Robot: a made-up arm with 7 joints. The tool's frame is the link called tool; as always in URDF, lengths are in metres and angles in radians.
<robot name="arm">
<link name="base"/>
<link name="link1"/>
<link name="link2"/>
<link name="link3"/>
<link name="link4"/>
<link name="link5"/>
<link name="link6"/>
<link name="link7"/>
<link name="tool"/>
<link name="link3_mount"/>
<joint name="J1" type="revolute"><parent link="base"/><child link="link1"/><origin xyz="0 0 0.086" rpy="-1.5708 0 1.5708"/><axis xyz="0 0 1"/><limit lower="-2.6" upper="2.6" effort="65" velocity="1.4"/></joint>
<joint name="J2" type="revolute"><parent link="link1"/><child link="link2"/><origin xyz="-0.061 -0.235 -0.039" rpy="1.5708 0 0"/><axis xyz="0 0 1"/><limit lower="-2.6" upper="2.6" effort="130" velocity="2.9"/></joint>
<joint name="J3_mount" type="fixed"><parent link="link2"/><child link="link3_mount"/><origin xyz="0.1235 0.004 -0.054"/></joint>
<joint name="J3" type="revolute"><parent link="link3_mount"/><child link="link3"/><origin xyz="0.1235 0.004 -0.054" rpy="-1.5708 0 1.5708"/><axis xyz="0 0 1"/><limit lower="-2.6" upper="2.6" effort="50" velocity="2.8"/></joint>
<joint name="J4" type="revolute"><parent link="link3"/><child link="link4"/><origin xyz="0.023 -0.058 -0.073" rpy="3.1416 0 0"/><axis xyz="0 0 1"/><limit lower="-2.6" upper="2.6" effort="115" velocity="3.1"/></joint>
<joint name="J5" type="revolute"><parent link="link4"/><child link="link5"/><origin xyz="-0.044 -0.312 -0.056" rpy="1.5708 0 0"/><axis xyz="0 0 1"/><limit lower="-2.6" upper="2.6" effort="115" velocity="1.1"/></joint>
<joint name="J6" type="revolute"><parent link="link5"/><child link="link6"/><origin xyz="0.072 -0.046 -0.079" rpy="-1.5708 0 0"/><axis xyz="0 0 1"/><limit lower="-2.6" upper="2.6" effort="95" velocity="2.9"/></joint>
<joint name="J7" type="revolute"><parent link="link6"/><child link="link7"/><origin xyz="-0.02 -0.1 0.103" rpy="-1.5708 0 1.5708"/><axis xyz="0 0 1"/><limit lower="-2.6" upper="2.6" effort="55" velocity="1.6"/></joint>
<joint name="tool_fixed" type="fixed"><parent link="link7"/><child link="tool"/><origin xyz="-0.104 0.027 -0.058" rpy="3.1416 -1.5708 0"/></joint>
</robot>
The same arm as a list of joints. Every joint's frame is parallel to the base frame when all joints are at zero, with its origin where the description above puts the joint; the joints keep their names.
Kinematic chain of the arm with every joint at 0, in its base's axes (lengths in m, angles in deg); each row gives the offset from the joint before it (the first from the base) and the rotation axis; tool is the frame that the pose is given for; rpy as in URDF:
J1: xyz 0 0 0.086 axis -x
J2: xyz 0.039 -0.061 0.235 axis +z
J3: xyz -0.008 0.247 -0.108 axis -y
J4: xyz -0.023 0.073 0.058 axis +y
J5: xyz 0.044 -0.056 -0.312 axis -z
J6: xyz -0.072 -0.046 0.079 axis +y
J7: xyz 0.02 0.103 -0.1 axis +x
tool: xyz -0.058 -0.027 -0.104 rpy 0 0 0
Joint limits (deg, base to tool): -148.97..148.97 -148.97..148.97 -148.97..148.97 -148.97..148.97 -148.97..148.97 -148.97..148.97 -148.97..148.97

